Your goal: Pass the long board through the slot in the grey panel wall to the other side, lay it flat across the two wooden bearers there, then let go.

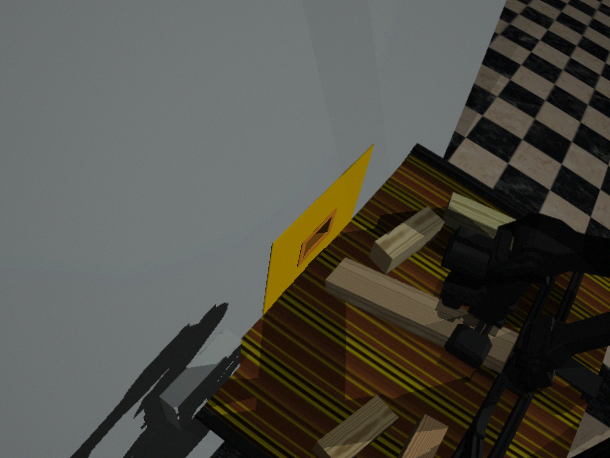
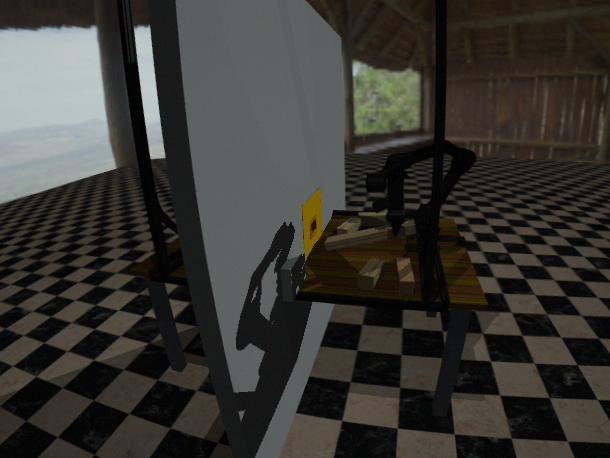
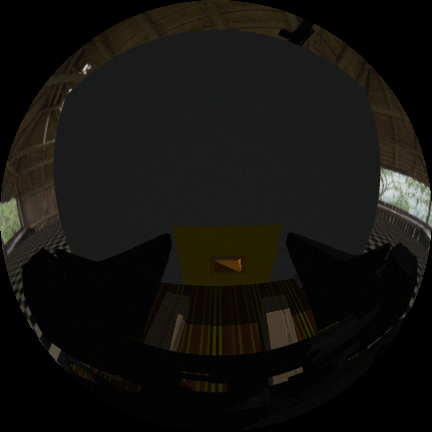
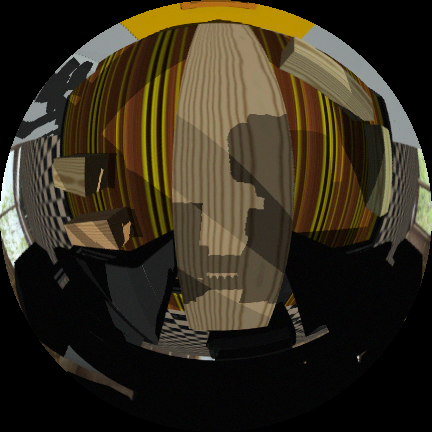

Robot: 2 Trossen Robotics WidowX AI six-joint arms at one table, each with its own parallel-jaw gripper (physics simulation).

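Frame: origin at the left arm's base, x ahead, y up, z right, level; millimetres.
Seen in the pictures: left gripper, fingertip midpoint: (image 3: 230, 239); right gripper, fingertip midpoint: (image 2: 395, 232) (image 4: 230, 232); right arm's base at its link origin: (image 1: 520, 377).
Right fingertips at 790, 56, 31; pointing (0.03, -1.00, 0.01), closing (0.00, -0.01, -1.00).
Offsets run from my right fingertips to a thing's top centre, as dx, dy, dz. "*": to the spot under its first point. Level surfaces: height alone.
The long board (image 1: 385, 298) (image 2: 357, 239) (image 4: 225, 95) is in my right gripper (image 1: 466, 325) (image 4: 230, 232), which is shut on it near its rear part. Its front end points towards the wall and lies short of it; its exact height over the table is hard to tell. The grey panel wall (image 1: 175, 150) (image 2: 250, 125) (image 3: 215, 125) has a yellow plate (image 1: 282, 270) (image 2: 310, 207) (image 3: 195, 240) around the orange-rimmed slot (image 1: 301, 255) (image 3: 212, 265). My left gripper (image 3: 230, 239) is open and empty on the other side. Two wooden bearers, one at left (image 3: 165, 320) and one at right (image 3: 281, 325), lie there below the slot, apart.
On the striped table @(dy -75) (image 1: 300, 350), one pale block @(-192, -25, -149) (image 1: 407, 242) and another block @(-86, -28, -298) (image 1: 475, 214) lie on one side of the board. Two more blocks, one pale @(-64, -28, +227) (image 1: 357, 430) (image 2: 371, 274) and one reddish @(+35, -31, +219) (image 1: 425, 440) (image 2: 405, 275), lie on the other. A grey block @(* -286, -16, +384) (image 2: 288, 282) juts beside the table edge.
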